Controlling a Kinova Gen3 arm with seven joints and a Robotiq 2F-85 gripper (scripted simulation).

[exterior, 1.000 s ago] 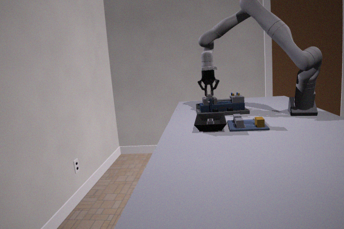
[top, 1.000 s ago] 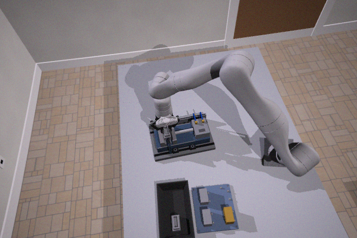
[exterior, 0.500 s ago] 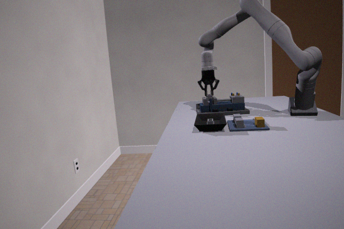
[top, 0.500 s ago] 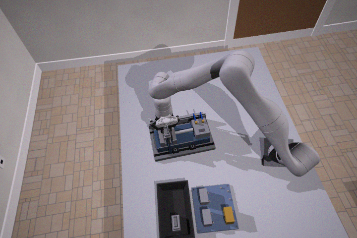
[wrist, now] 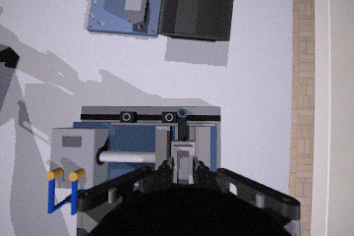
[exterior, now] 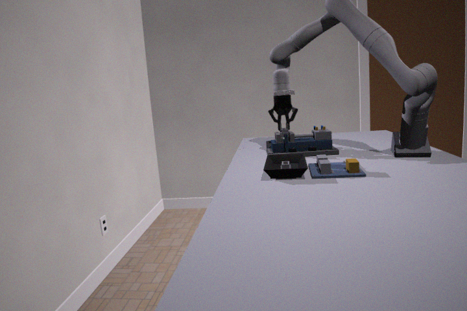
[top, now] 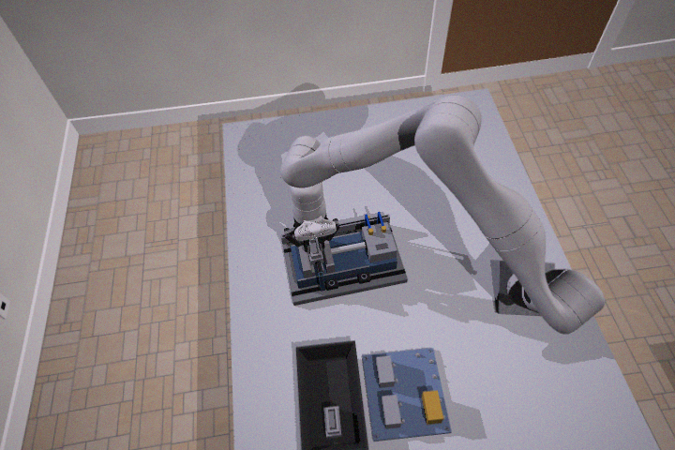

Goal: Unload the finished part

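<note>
The blue vise lies 70 mm behind my hand, 10 mm to the right of it and 80 mm below it. Also, from my hand: yellow block (260 mm behind, 370 mm to the left, 100 mm below); then blue fixture plate (210 mm behind, 330 mm to the left, 120 mm below).
</note>
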